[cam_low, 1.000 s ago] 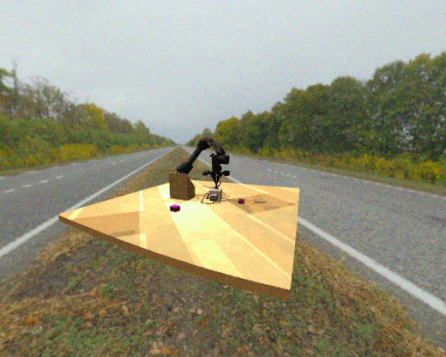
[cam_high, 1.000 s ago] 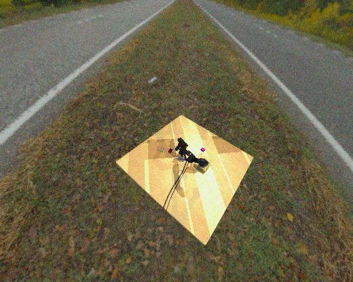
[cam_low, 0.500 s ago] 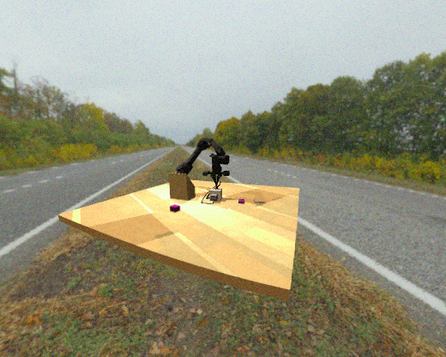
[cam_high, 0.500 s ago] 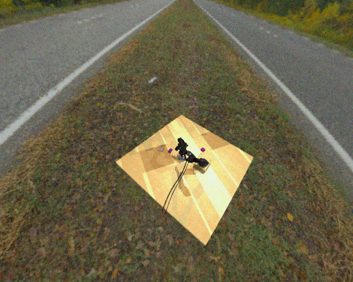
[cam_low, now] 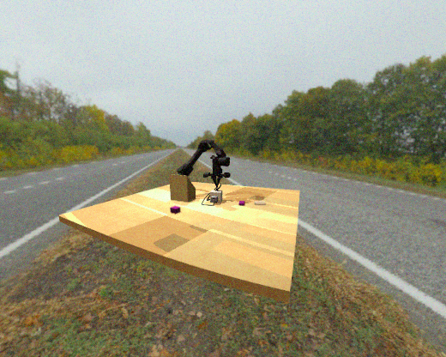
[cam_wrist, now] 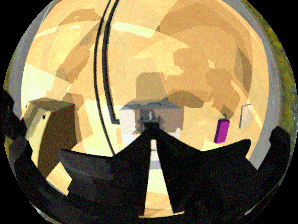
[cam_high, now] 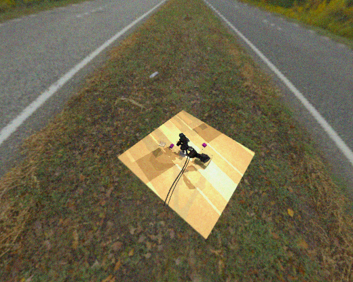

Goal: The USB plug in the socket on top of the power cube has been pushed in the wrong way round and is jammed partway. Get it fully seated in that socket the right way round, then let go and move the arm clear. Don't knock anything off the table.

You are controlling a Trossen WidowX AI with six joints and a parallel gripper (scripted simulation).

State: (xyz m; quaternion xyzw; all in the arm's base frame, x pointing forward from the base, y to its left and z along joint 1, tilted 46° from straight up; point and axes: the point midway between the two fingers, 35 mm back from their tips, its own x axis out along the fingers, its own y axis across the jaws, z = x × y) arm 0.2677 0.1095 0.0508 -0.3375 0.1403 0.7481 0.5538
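Right now the USB plug is 2 cm below my gripper tip. Also, from my gripper tip: flat white piece (30 cm ahead, 9 cm to the left, 10 cm below); magenta block (19 cm ahead, 1 cm to the left, 10 cm below).
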